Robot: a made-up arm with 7 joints. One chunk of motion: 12 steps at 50 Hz.
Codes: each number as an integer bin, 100 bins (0 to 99) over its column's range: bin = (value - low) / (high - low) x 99, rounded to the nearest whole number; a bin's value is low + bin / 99 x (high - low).
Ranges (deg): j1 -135..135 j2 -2.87..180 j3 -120.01..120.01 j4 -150..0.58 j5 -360.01..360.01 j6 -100.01..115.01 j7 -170.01..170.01
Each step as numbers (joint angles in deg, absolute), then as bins.
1 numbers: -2.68 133.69 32.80 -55.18 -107.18 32.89 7.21
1 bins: 49 74 63 62 35 61 52
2 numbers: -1.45 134.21 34.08 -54.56 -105.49 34.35 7.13
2 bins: 49 74 64 63 35 62 52
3 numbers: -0.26 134.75 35.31 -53.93 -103.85 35.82 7.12
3 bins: 49 75 64 63 35 63 52
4 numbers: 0.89 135.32 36.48 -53.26 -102.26 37.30 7.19
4 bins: 50 75 65 64 35 63 52
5 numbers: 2.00 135.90 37.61 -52.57 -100.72 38.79 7.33
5 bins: 50 75 65 64 36 64 52
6 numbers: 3.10 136.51 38.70 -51.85 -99.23 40.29 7.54
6 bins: 51 75 65 65 36 65 52
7 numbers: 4.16 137.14 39.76 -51.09 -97.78 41.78 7.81
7 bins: 51 76 66 65 36 65 52
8 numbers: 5.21 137.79 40.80 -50.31 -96.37 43.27 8.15
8 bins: 51 76 66 66 36 66 52
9 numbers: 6.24 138.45 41.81 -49.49 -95.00 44.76 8.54
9 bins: 52 77 67 66 36 67 52
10 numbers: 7.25 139.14 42.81 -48.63 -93.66 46.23 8.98
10 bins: 52 77 67 67 37 67 52
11 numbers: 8.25 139.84 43.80 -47.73 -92.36 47.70 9.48
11 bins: 53 77 68 67 37 68 52
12 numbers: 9.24 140.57 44.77 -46.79 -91.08 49.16 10.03
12 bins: 53 78 68 68 37 69 52
